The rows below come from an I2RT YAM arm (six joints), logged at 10 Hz.
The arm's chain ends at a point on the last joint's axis. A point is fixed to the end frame.
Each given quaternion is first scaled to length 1.
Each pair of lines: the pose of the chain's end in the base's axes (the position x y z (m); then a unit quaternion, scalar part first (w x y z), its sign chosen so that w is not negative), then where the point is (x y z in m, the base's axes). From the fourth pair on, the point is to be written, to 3 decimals.
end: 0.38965, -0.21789, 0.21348, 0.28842, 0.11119, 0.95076, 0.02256
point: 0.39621 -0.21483 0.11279
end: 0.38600, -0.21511, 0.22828, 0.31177, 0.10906, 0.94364, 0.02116
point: 0.39741 -0.21293 0.12800
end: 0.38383, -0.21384, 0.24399, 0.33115, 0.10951, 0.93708, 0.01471
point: 0.39917 -0.21334 0.14421
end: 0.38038, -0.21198, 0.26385, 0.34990, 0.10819, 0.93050, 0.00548
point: 0.399 -0.214 0.165
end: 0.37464, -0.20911, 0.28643, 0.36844, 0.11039, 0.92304, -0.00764
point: 0.397 -0.214 0.188
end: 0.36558, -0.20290, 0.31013, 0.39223, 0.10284, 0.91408, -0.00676
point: 0.393 -0.208 0.213
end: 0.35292, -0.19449, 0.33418, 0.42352, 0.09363, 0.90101, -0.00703
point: 0.387 -0.201 0.239
